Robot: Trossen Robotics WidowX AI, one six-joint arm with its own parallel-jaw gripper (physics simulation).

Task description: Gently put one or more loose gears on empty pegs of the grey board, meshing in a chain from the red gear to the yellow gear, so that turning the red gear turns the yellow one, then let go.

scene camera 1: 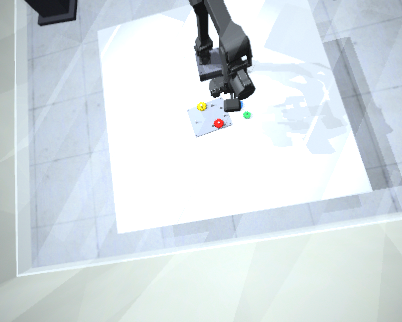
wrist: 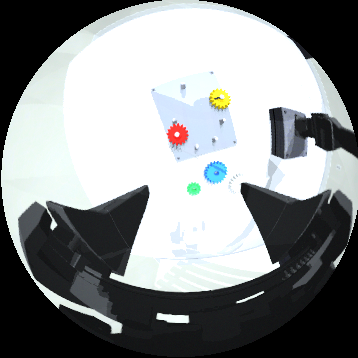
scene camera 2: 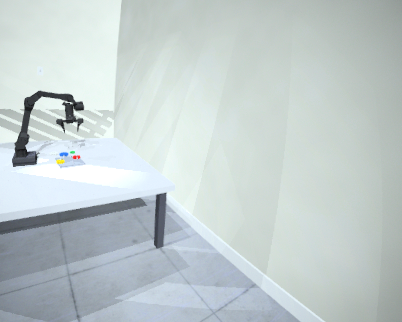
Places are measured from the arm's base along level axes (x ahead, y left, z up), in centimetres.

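Pixels of known places: gripper, fingertip midpoint: (scene camera 1: pixel 229 100) (wrist: pixel 196 188) (scene camera 2: pixel 71 132); arm's base, origin of the base link: (scene camera 1: pixel 204 59) (wrist: pixel 300 126) (scene camera 2: pixel 21 155).
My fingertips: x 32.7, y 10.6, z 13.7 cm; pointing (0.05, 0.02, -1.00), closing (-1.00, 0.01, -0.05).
Note:
For each thing: its top centre in the pictures, then the offset to it from my fingertips. "spot": a spot on its surface instead. Level surfaces: height alone.
- grey board, middle of its top: (wrist: pixel 197 109) (scene camera 1: pixel 208 114) (scene camera 2: pixel 68 157) dx -1.8, dy -10.3, dz -16.3 cm
- red gear, surface spot: (wrist: pixel 177 134) (scene camera 1: pixel 218 122) (scene camera 2: pixel 76 155) spot: dx +3.1, dy -4.8, dz -16.3 cm
- yellow gear, middle of its top: (wrist: pixel 221 96) (scene camera 1: pixel 201 105) (scene camera 2: pixel 60 160) dx -7.4, dy -13.8, dz -16.7 cm
- blue gear, middle of its top: (wrist: pixel 216 172) (scene camera 2: pixel 63 153) dx -6.6, dy +5.4, dz -17.6 cm
- small green gear, middle of its top: (wrist: pixel 193 189) (scene camera 1: pixel 247 114) (scene camera 2: pixel 72 151) dx -0.5, dy +10.4, dz -17.6 cm
- white gear, middle of its top: (wrist: pixel 240 184) dx -14.6, dy +9.2, dz -17.6 cm
- white table, its level: dz -19.3 cm
The grey board (scene camera 1: pixel 205 119) (scene camera 2: pixel 73 164) (wrist: pixel 200 117) lies on the table with several bare pegs. The red gear (scene camera 1: pixel 218 123) (scene camera 2: pixel 76 157) (wrist: pixel 177 134) and the yellow gear (scene camera 1: pixel 201 106) (scene camera 2: pixel 60 162) (wrist: pixel 220 99) sit on it, apart. Beside the board lie a blue gear (scene camera 2: pixel 63 154) (wrist: pixel 215 172), mostly hidden by the gripper in scene camera 1, a small green gear (scene camera 1: pixel 247 115) (scene camera 2: pixel 72 152) (wrist: pixel 194 188) and a white gear (wrist: pixel 236 183), washed out against the table. My gripper (scene camera 2: pixel 71 131) (wrist: pixel 196 188) is open and empty, high above the table.
The arm's base (scene camera 1: pixel 210 65) (scene camera 2: pixel 25 159) (wrist: pixel 288 133) stands on the white table (scene camera 1: pixel 165 185) (scene camera 2: pixel 125 175), near the yellow gear's side of the board. A wall (scene camera 2: pixel 240 125) rises beyond the table's side. A dark object (scene camera 1: pixel 57 11) stands off the table's far left corner.

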